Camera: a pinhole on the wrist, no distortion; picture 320 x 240 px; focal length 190.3 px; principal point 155.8 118.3 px. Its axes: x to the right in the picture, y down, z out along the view. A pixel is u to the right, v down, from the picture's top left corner.
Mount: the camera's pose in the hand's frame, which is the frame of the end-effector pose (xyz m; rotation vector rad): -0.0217 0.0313 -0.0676 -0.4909 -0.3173 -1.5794
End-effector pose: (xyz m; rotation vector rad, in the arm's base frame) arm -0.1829 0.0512 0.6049 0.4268 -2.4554 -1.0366
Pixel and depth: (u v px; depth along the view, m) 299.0 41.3 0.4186
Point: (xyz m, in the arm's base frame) -0.2894 0.3754 0.2550
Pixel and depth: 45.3 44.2 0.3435
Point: -0.2028 0.4423 0.7646
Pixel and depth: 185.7 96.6 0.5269
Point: -0.4085 0.4680 0.4893
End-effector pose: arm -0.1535 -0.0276 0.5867 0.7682 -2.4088 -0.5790
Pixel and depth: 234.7 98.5 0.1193
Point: -0.1947 0.0347 0.5580
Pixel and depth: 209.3 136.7 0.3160
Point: -0.3750 0.0801 0.4714
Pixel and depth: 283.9 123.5 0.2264
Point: -0.2853 0.0201 0.4397
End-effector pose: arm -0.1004 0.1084 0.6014 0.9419 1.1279 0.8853
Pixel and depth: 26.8 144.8 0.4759
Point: 0.0435 0.3670 1.0976
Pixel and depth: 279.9 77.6 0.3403
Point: 0.2213 0.0046 0.6837
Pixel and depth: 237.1 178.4 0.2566
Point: 0.1076 0.1766 0.6563
